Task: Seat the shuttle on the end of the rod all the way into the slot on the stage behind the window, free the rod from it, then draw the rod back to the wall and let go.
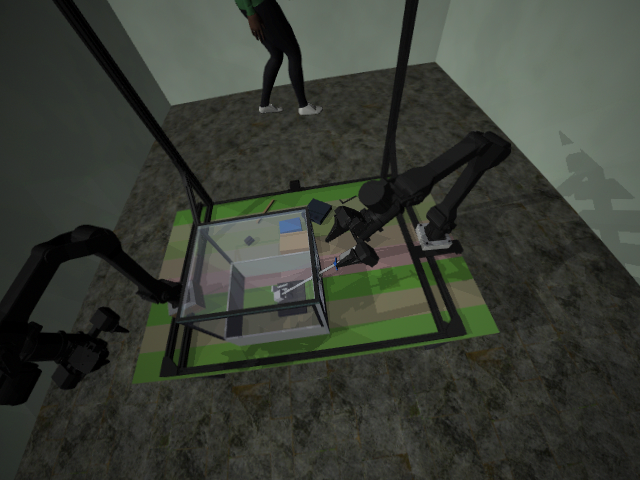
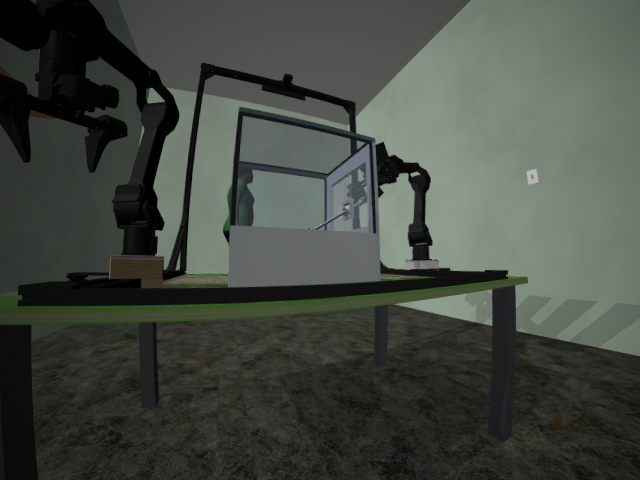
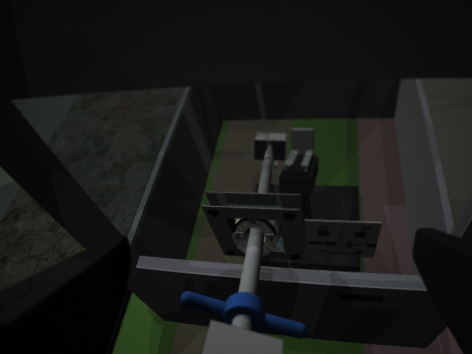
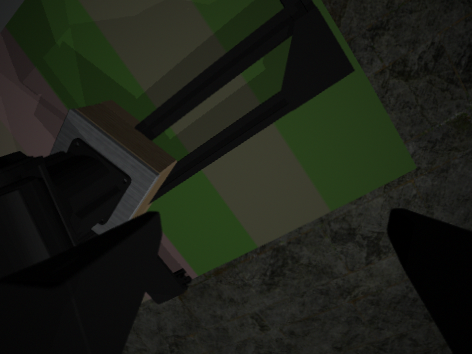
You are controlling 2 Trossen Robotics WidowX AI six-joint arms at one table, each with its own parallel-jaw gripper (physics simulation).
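Frame: origin at the left arm's base, x ahead, y left, z up, level; metres.
Where they show: left gripper, fingertip midpoint: (image 1: 331, 253) (image 2: 357, 189) (image 3: 273, 247); right gripper, fingertip midpoint: (image 1: 118, 346) (image 2: 62, 167) (image 4: 274, 222); left arm's base at its link origin: (image 1: 434, 233) (image 2: 421, 260); right arm's base at its link origin: (image 2: 138, 255) (image 4: 91, 182).
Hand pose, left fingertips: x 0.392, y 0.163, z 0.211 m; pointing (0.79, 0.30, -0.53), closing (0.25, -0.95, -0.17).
Note:
Each offset is from my left fingertips to the centre of the thing. "*": to the spot under its first point.
A grey rod (image 1: 313, 276) (image 3: 251, 260) (image 2: 328, 221) runs through a round port in the plate {* dx +0.039, dy +0.043, dz -0.049 m} (image 3: 213, 213) on the glass enclosure's wall. A blue T-handle (image 3: 241, 309) (image 1: 336, 263) sits near its outer end. The grey shuttle {dx +0.175, dy +0.052, dz -0.153 m} (image 3: 270, 145) (image 1: 279, 291) on its inner end hangs just left of the dark stage (image 3: 299, 175) (image 1: 295, 299), beside the slot rails, not in them. My left gripper (image 1: 336, 249) (image 2: 381, 177) is open, its fingers straddling the rod's outer end. My right gripper (image 1: 101, 340) (image 2: 99, 119) (image 4: 274, 222) is open and empty, held high off the table's far corner.
The glass enclosure (image 1: 310, 224) (image 2: 237, 190) has a low grey wall (image 2: 304, 257). A label plate with lock symbols {* dx +0.044, dy -0.019, dz -0.068 m} (image 3: 341, 237) sits beside the port. A dark pad {dx +0.053, dy -0.363, dz -0.257 m} (image 1: 318, 210) lies behind the enclosure. A black gantry post (image 1: 396, 95) rises at the back. A person (image 1: 280, 52) stands beyond.

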